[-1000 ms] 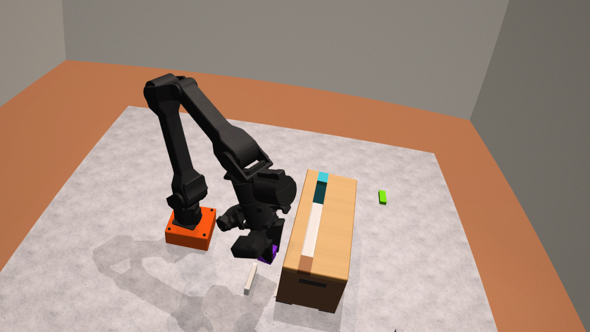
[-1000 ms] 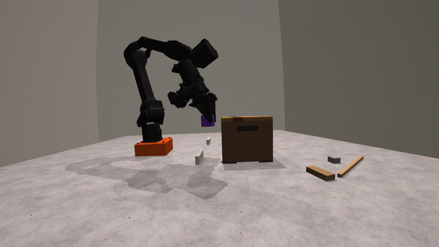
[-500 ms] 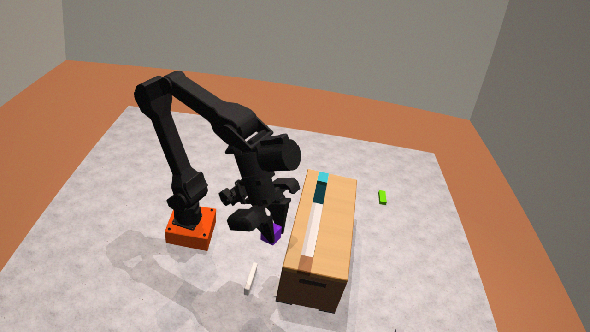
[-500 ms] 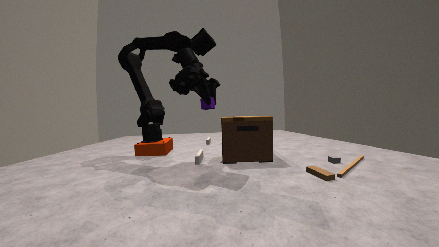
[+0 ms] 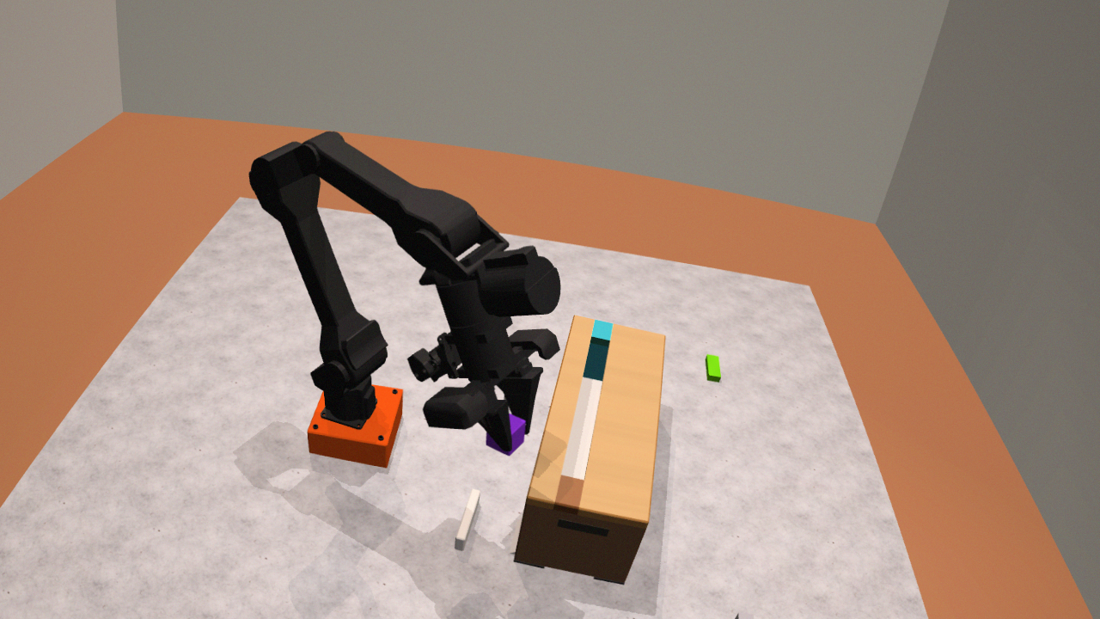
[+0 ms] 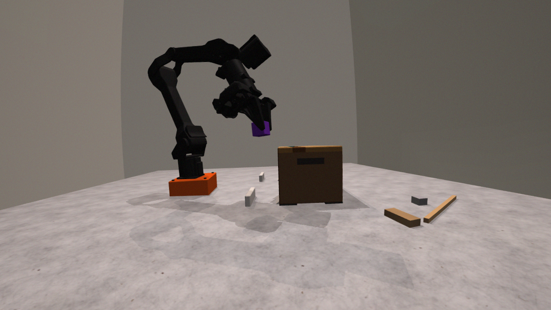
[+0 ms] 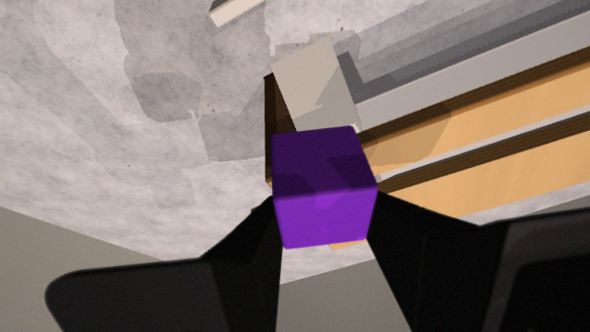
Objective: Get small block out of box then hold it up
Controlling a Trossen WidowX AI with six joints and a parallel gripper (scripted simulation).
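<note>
The purple block is 10 mm behind my gripper tip. From my gripper tip the other things lie so: wooden box 50 mm ahead, 150 mm to the left, 110 mm below; grey piece 330 mm ahead, 60 mm to the right, 160 mm below.
</note>
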